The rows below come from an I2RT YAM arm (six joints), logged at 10 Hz.
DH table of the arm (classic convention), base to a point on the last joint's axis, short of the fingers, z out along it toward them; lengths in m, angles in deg. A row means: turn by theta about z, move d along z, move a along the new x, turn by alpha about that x. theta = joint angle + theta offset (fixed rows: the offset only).
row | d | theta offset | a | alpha
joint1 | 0.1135 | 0 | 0.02 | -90
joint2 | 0 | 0 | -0.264 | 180
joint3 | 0 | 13.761 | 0.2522 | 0
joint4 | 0 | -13.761 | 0.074 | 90
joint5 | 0 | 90 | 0 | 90
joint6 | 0.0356 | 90 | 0 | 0
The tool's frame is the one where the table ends.
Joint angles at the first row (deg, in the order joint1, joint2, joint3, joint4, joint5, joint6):
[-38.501 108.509 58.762 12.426 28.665 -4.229]
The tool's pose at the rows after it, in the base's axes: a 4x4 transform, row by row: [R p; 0 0 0 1], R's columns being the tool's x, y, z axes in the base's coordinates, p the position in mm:
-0.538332 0.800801 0.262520 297.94; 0.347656 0.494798 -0.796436 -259.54; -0.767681 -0.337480 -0.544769 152.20; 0 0 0 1
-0.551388 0.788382 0.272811 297.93; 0.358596 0.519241 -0.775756 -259.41; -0.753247 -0.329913 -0.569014 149.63; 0 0 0 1
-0.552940 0.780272 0.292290 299.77; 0.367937 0.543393 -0.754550 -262.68; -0.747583 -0.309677 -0.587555 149.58; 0 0 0 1
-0.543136 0.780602 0.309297 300.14; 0.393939 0.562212 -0.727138 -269.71; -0.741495 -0.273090 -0.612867 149.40; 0 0 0 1
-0.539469 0.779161 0.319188 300.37; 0.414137 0.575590 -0.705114 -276.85; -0.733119 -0.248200 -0.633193 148.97; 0 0 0 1
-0.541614 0.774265 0.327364 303.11; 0.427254 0.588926 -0.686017 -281.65; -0.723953 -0.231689 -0.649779 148.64; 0 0 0 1
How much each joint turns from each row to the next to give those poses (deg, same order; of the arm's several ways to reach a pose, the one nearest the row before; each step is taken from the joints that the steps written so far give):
[-0.196 0.460 1.006 -1.005 -1.442 0.022]
[-0.110 0.261 0.283 -1.399 -1.530 -0.001]
[-0.371 0.568 1.180 -1.334 -2.098 0.197]
[-0.963 0.853 1.728 -1.988 -2.711 1.005]
[-0.917 0.941 1.706 -1.749 -2.098 0.460]
[-0.372 1.026 1.813 -1.705 -1.465 0.262]

